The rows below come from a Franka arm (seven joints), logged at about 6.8 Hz.
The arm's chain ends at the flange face. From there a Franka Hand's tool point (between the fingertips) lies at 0.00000 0.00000 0.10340 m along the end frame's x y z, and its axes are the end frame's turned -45 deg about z.
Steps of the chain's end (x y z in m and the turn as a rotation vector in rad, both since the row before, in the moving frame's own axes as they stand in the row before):
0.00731, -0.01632, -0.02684, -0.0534, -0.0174, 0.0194
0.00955, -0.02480, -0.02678, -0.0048, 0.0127, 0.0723
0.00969, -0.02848, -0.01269, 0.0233, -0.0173, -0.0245
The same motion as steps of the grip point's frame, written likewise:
0.01151, -0.00379, -0.02700, -0.0255, -0.0501, 0.0194
0.02482, -0.00948, -0.02679, -0.0124, 0.0056, 0.0723
0.02739, -0.01626, -0.01273, 0.0287, 0.0042, -0.0245

